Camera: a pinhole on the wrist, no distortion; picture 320 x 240 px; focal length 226.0 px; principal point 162.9 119.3 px. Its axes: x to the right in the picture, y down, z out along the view. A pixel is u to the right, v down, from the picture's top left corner.
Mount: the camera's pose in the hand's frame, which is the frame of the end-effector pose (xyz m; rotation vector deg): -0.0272 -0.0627 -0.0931 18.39 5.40 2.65
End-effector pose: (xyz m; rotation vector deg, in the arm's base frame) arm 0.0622 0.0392 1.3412 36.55 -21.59 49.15
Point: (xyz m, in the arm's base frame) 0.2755 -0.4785 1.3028
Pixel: 57.8 11.4
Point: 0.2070 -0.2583 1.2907
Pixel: 70.4 20.9
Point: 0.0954 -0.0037 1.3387
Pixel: 187.8 224.2
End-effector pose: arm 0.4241 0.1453 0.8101 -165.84 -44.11 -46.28
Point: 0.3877 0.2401 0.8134
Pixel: 241.5 99.9
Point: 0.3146 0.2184 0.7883
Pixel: 50.1 40.7
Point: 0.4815 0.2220 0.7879
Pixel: 288.0 219.4
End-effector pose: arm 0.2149 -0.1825 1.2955 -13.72 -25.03 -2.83
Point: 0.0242 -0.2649 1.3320
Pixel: outside the picture
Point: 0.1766 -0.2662 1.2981
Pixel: 124.3 137.3
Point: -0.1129 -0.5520 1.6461
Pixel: 85.5 19.1
